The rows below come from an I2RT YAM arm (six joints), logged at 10 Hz.
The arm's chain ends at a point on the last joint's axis. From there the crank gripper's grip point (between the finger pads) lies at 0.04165 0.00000 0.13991 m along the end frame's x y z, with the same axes.
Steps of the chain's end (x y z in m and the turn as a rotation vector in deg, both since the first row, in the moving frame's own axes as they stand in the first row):
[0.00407, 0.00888, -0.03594, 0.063, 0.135, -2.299]
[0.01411, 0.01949, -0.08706, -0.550, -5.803, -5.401]
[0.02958, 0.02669, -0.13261, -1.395, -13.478, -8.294]
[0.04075, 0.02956, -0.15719, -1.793, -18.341, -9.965]
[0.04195, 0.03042, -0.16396, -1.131, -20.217, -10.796]
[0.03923, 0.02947, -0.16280, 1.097, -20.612, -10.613]
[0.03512, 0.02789, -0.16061, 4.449, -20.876, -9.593]
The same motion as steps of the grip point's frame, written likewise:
[0.00436, 0.00705, -0.03604, 0.063, 0.135, -2.299]
[-0.00035, 0.01760, -0.08356, -0.550, -5.803, -5.401]
[-0.00425, 0.02659, -0.12675, -1.395, -13.478, -8.294]
[-0.00540, 0.03082, -0.15120, -1.793, -18.341, -9.965]
[-0.00914, 0.03020, -0.15820, -1.131, -20.217, -10.796]
[-0.01334, 0.02381, -0.15725, 1.097, -20.612, -10.613]
[-0.01865, 0.01417, -0.15569, 4.449, -20.876, -9.593]

